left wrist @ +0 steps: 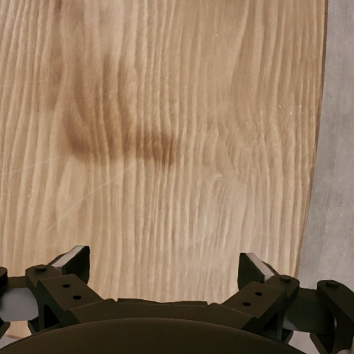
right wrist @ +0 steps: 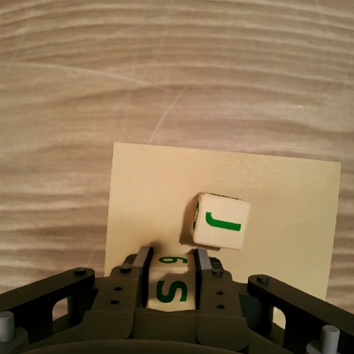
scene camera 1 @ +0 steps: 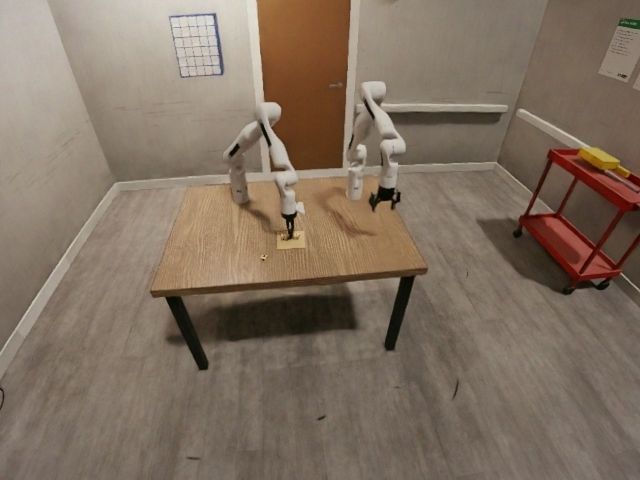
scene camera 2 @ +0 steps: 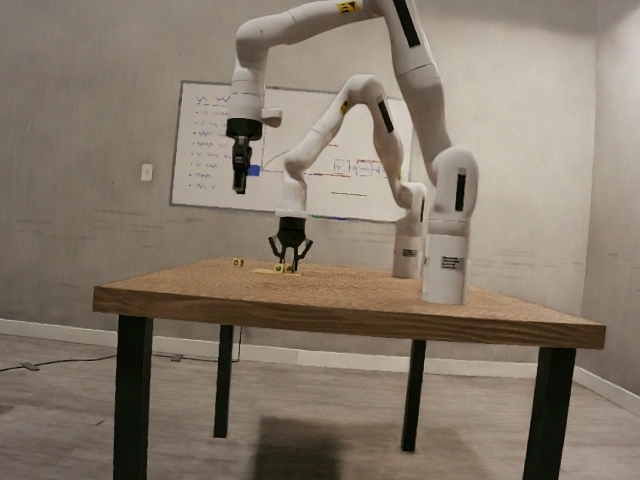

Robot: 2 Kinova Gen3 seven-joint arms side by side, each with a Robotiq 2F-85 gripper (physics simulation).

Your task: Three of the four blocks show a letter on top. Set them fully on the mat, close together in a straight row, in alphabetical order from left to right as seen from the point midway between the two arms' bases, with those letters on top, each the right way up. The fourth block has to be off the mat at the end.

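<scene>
My right gripper is shut on the S block, low over the tan mat; I cannot tell whether the block touches it. S lies sideways in the right wrist view, with a 6 on a side face. The J block sits on the mat just beyond the fingers, letter sideways and slightly turned. Another block lies off the mat, its top unreadable. The remaining block is not clearly made out. My left gripper is open and empty, high above the table.
The wooden table bears both arm bases at its far side in scene camera 1. Table edge shows at the right of the left wrist view. A red cart stands on the floor at the right, away from the table.
</scene>
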